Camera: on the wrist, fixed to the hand. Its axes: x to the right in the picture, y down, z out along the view.
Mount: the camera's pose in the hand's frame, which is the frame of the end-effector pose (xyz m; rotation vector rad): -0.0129 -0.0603 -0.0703 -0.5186 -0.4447 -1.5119
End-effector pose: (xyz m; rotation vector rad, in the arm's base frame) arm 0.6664 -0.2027 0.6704 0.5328 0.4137 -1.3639
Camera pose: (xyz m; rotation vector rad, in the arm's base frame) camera 0.6067 -0.1586 0.6135 -0.7180 0.8204 -2.5870
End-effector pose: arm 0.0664 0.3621 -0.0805 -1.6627 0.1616 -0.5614
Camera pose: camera 0.0111 0.3157 -0.0211 -2.1574 -1.5002 -1.2733
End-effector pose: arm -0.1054 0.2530 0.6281 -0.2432 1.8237 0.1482
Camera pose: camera -0.1534 0.1797 0.6606 -1.6978 0.7643 -0.3737
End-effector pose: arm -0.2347 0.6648 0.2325 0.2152 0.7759 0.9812
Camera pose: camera -0.2462 0.6086 0.1586 -0.5514 0.0965 -0.3424
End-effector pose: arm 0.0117 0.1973 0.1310 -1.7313 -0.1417 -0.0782
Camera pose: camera -0.0075 0.1370 0.1998 -1.7305 -1.8565 -0.8852
